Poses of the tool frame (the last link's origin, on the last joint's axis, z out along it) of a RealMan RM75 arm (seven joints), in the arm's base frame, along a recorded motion.
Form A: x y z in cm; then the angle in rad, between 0 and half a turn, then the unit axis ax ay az.
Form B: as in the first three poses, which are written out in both.
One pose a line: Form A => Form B
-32.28, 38.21, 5.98, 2.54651, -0.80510, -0.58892, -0.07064 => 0.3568, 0.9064, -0.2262, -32.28; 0.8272, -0.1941, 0.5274, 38.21; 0.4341, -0.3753, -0.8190, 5.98; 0, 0, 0, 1
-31.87, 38.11, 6.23, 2.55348, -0.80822, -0.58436, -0.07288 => 0.3647, 0.9057, -0.2163, -31.87; 0.8248, -0.2064, 0.5264, 38.11; 0.4321, -0.3704, -0.8223, 6.23; 0, 0, 0, 1
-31.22, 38.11, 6.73, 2.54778, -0.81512, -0.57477, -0.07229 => 0.3863, 0.8973, -0.2138, -31.22; 0.8164, -0.2246, 0.5321, 38.11; 0.4294, -0.3801, -0.8193, 6.73; 0, 0, 0, 1
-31.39, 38.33, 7.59, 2.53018, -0.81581, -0.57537, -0.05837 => 0.3917, 0.8873, -0.2437, -31.39; 0.8202, -0.2167, 0.5294, 38.33; 0.4169, -0.4072, -0.8126, 7.59; 0, 0, 0, 1
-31.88, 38.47, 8.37, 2.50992, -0.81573, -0.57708, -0.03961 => 0.3954, 0.8740, -0.2824, -31.88; 0.8273, -0.2053, 0.5230, 38.47; 0.3991, -0.4404, -0.8042, 8.37; 0, 0, 0, 1
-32.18, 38.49, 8.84, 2.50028, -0.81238, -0.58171, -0.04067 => 0.3875, 0.8756, -0.2885, -32.18; 0.8269, -0.1918, 0.5286, 38.49; 0.4075, -0.4434, -0.7983, 8.84; 0, 0, 0, 1
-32.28, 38.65, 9.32, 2.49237, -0.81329, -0.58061, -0.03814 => 0.3918, 0.8714, -0.2953, -32.28; 0.8253, -0.1909, 0.5315, 38.65; 0.4067, -0.4519, -0.7939, 9.32; 0, 0, 0, 1
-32.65, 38.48, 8.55, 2.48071, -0.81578, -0.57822, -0.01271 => 0.4014, 0.8519, -0.3364, -32.65; 0.8363, -0.1912, 0.5139, 38.48; 0.3735, -0.4876, -0.7892, 8.55; 0, 0, 0, 1
